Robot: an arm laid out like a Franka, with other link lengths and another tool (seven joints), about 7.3 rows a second.
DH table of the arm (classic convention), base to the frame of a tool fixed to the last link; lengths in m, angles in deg. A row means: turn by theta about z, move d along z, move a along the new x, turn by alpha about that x. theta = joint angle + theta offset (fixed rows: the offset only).
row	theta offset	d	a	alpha
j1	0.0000	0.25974	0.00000	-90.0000
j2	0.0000	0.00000	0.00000	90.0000
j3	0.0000	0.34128	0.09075	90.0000
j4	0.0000	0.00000	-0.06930	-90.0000
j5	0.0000	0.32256	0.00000	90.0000
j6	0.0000	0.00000	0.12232	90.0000
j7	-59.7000	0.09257	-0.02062	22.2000
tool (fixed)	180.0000	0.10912	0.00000	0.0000
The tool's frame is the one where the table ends.
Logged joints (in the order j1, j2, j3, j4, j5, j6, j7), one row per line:
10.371 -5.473 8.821 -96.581 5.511 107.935 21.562
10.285 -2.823 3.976 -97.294 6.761 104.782 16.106
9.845 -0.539 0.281 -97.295 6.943 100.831 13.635
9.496 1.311 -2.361 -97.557 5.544 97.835 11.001
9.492 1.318 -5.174 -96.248 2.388 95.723 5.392
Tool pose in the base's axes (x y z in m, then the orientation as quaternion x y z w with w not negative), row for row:
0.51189 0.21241 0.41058 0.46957 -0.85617 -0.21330 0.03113
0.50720 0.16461 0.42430 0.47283 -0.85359 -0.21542 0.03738
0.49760 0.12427 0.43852 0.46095 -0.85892 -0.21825 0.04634
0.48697 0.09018 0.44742 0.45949 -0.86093 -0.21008 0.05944
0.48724 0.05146 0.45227 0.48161 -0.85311 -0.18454 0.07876
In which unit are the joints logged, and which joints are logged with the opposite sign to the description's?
The joints are logged in degrees. Opposite sign: j2.
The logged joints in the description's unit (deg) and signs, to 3 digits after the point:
10.371 5.473 8.821 -96.581 5.511 107.935 21.562
10.285 2.823 3.976 -97.294 6.761 104.782 16.106
9.845 0.539 0.281 -97.295 6.943 100.831 13.635
9.496 -1.311 -2.361 -97.557 5.544 97.835 11.001
9.492 -1.318 -5.174 -96.248 2.388 95.723 5.392

